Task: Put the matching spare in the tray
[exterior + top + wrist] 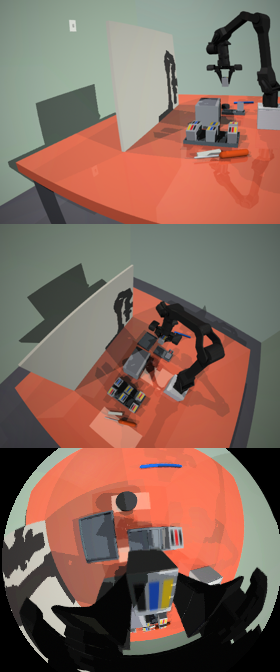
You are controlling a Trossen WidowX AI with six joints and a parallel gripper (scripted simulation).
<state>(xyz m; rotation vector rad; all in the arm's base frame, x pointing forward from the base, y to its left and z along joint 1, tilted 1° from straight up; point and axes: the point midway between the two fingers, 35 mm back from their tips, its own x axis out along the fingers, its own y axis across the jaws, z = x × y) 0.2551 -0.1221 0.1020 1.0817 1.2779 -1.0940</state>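
The dark tray is 15 cm below my gripper tip, 10 cm ahead of it and 1 cm to the right of it. Round my gripper tip: grey spare: 2 cm above; black disc: 14 cm below, 10 cm to the right, 3 cm ahead; dark holder: 15 cm below, 4 cm behind, 1 cm to the right.
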